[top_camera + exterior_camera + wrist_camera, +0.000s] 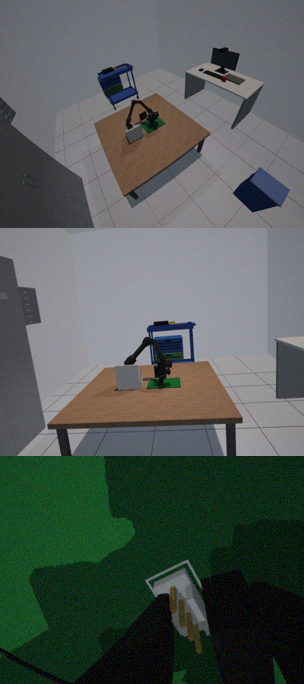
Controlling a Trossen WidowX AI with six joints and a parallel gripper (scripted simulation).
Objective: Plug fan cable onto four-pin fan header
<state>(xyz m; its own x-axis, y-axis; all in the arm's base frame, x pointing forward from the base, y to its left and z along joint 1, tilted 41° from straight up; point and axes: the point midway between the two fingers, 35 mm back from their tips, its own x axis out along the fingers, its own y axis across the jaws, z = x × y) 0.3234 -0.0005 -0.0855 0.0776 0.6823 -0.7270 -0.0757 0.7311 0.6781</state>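
Right now the fan plug is 1 cm behind my gripper tip, 1 cm to the right of it and 1 cm above it. From my gripper tip the other things lie so: green board (2 cm ahead, 3 cm to the left, 3 cm below); then black fan (1 cm behind, 21 cm to the left, 4 cm above); then four-pin fan header (1 cm behind, 1 cm to the left, 2 cm below).
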